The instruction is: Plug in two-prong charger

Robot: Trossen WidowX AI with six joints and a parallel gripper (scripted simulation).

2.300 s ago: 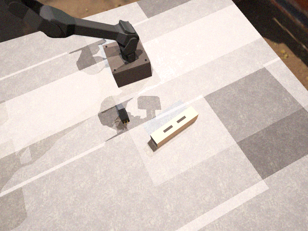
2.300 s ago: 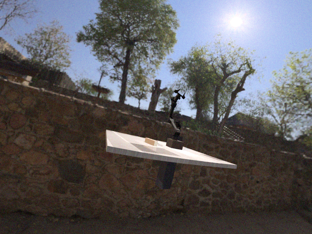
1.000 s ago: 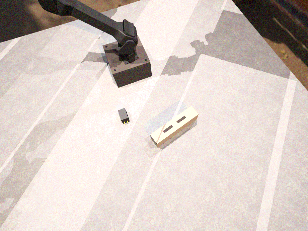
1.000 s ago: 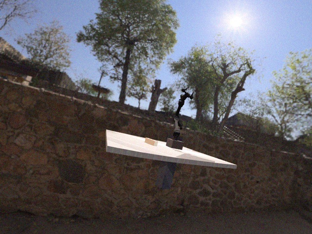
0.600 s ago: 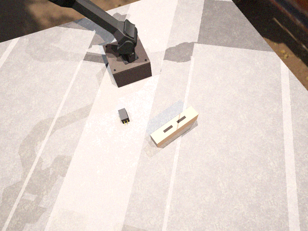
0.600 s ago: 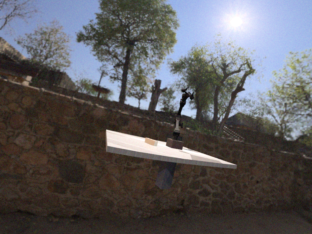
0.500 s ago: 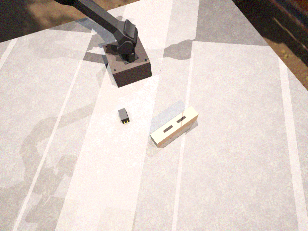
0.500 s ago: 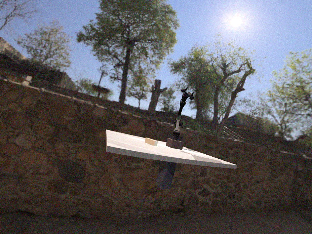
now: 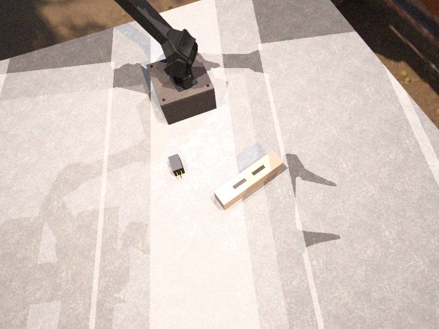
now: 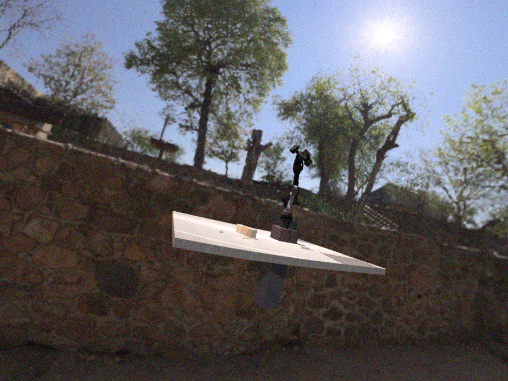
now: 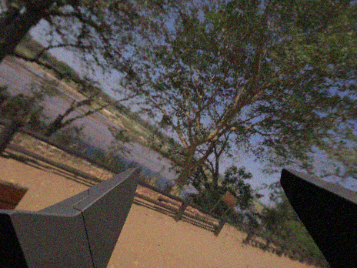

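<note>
My gripper tip is 67 cm above the two-prong charger, 37 cm to the left of it and 6 cm short of it.
</note>
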